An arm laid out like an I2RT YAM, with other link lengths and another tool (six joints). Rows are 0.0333 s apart.
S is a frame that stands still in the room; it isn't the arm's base.
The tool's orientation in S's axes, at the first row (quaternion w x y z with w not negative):
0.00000 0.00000 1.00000 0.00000
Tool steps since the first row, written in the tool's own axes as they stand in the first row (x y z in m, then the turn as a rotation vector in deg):
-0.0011 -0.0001 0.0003 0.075 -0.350 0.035
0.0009 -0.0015 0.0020 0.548 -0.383 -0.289
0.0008 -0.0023 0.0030 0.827 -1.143 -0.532
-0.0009 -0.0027 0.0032 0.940 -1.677 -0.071
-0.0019 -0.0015 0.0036 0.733 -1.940 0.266
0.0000 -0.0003 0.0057 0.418 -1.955 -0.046
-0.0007 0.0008 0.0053 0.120 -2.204 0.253
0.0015 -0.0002 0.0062 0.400 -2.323 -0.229
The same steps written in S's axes. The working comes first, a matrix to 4 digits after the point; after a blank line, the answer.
The tool's axes in the first row as the columns of a matrix, in S's axes (used below as rounded here):
-1.0000 0.0000 0.0000
0.0000 1.0000 0.0000
0.0000 0.0000 -1.0000

0.0011 -0.0001 -0.0003 -0.075 -0.350 -0.035
-0.0009 -0.0015 -0.0020 -0.548 -0.383 0.289
-0.0008 -0.0023 -0.0030 -0.827 -1.143 0.532
0.0009 -0.0027 -0.0032 -0.940 -1.677 0.071
0.0019 -0.0015 -0.0036 -0.733 -1.940 -0.266
0.0000 -0.0003 -0.0057 -0.418 -1.955 0.046
0.0007 0.0008 -0.0053 -0.120 -2.204 -0.253
-0.0015 -0.0002 -0.0062 -0.400 -2.323 0.229

